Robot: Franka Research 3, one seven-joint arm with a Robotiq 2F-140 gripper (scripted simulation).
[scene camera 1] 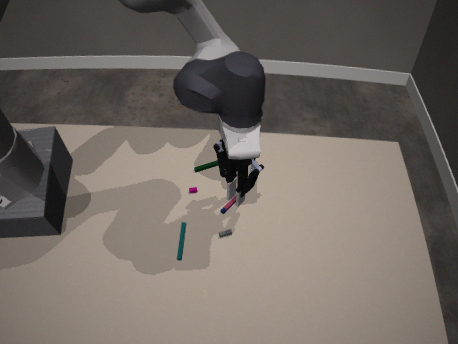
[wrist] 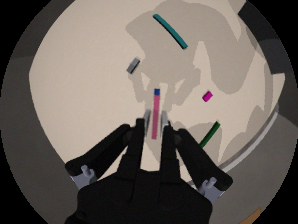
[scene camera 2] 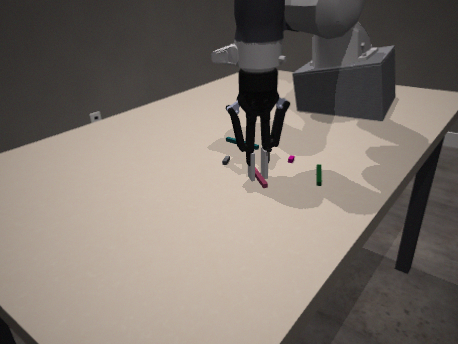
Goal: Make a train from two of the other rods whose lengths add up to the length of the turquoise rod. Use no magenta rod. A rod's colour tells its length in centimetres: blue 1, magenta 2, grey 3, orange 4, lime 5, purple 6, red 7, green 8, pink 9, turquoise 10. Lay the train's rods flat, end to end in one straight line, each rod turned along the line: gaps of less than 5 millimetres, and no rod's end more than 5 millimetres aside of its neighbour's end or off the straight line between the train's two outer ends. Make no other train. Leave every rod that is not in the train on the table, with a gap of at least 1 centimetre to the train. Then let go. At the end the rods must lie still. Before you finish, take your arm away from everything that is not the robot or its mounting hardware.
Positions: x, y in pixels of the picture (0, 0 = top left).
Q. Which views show my gripper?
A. Scene camera 1, the wrist view and scene camera 2: all of them.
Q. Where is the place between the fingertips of my gripper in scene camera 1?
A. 235, 199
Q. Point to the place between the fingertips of my gripper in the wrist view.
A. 155, 116
